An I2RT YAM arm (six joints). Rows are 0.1 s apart.
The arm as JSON. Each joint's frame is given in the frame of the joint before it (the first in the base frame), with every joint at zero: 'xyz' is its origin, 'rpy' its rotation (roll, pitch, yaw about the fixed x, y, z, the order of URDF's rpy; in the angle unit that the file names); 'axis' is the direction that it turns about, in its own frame. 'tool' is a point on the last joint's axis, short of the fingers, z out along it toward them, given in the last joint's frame.
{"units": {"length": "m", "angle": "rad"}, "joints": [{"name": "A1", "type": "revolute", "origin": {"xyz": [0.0, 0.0, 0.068], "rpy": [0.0, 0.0, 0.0]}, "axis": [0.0, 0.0, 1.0]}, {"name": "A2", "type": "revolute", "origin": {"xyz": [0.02, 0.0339, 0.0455], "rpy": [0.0, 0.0, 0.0]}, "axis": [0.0, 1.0, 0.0]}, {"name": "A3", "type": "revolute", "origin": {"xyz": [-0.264, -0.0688, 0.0], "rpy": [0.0, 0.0, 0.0]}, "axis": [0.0, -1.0, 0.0]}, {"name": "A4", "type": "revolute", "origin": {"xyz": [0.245, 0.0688, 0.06], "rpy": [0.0, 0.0, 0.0]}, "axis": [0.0, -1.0, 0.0]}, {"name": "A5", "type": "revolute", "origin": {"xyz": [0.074, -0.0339, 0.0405], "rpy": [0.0, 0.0, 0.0]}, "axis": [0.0, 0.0, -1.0]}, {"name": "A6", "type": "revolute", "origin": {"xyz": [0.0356, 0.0, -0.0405], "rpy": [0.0, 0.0, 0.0]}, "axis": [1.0, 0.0, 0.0]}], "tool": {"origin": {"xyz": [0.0, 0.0, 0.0], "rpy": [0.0, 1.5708, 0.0]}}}
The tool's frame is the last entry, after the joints.
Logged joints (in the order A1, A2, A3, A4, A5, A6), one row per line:
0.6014, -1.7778, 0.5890, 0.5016, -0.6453, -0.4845
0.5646, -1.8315, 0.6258, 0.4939, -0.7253, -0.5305
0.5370, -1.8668, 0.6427, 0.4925, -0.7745, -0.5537
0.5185, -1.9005, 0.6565, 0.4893, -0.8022, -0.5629
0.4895, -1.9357, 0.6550, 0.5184, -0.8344, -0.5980
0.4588, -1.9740, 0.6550, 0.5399, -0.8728, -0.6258
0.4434, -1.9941, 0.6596, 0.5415, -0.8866, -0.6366
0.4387, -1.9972, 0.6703, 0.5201, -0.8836, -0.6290
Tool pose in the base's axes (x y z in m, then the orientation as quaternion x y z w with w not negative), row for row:
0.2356, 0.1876, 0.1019, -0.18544, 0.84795, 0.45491, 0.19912
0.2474, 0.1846, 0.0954, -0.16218, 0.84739, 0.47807, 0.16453
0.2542, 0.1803, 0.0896, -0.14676, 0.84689, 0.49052, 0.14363
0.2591, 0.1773, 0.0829, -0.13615, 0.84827, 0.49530, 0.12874
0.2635, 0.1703, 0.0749, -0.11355, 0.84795, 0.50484, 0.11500
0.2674, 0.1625, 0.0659, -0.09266, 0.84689, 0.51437, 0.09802
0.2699, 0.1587, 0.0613, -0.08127, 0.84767, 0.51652, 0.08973
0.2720, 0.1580, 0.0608, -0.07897, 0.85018, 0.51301, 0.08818
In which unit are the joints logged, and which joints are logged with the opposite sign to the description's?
The joints are logged in radians. Opposite sign: A2, A6.
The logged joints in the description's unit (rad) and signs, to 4 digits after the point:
0.6014, 1.7778, 0.5890, 0.5016, -0.6453, 0.4845
0.5646, 1.8315, 0.6258, 0.4939, -0.7253, 0.5305
0.5370, 1.8668, 0.6427, 0.4925, -0.7745, 0.5537
0.5185, 1.9005, 0.6565, 0.4893, -0.8022, 0.5629
0.4895, 1.9357, 0.6550, 0.5184, -0.8344, 0.5980
0.4588, 1.9740, 0.6550, 0.5399, -0.8728, 0.6258
0.4434, 1.9941, 0.6596, 0.5415, -0.8866, 0.6366
0.4387, 1.9972, 0.6703, 0.5201, -0.8836, 0.6290

